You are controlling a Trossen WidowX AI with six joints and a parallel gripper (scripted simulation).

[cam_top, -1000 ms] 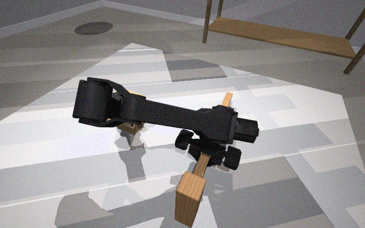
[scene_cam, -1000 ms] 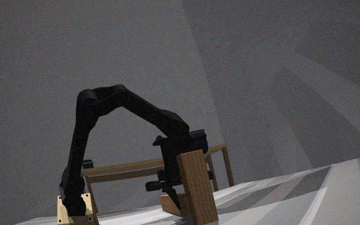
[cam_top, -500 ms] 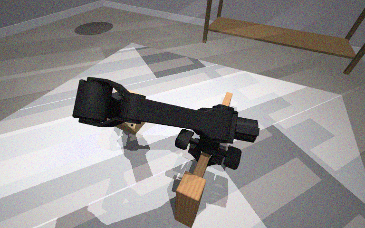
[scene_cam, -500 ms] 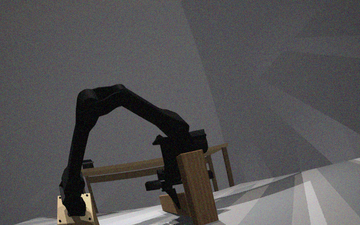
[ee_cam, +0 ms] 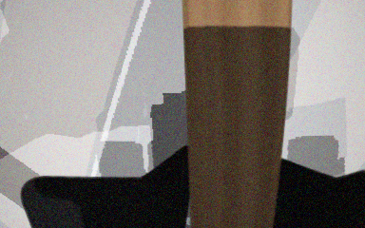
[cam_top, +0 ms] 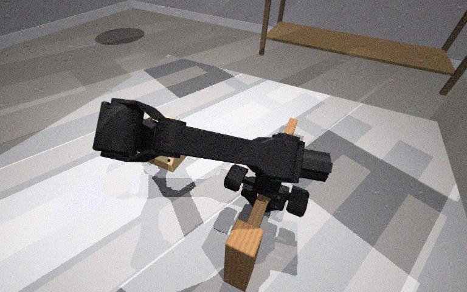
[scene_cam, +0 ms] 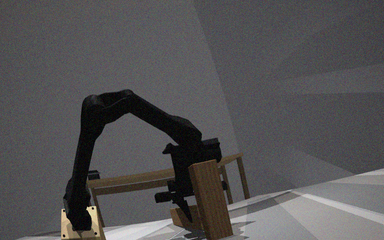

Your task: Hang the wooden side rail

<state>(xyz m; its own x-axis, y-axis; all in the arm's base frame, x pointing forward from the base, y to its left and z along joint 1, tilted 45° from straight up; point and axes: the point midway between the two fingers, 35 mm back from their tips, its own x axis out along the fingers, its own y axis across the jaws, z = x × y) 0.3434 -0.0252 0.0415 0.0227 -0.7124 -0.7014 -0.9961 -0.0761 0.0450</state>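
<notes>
The wooden headboard post lies 150 mm to the right of my gripper tip, 50 mm above it and 20 mm ahead of it.
</notes>
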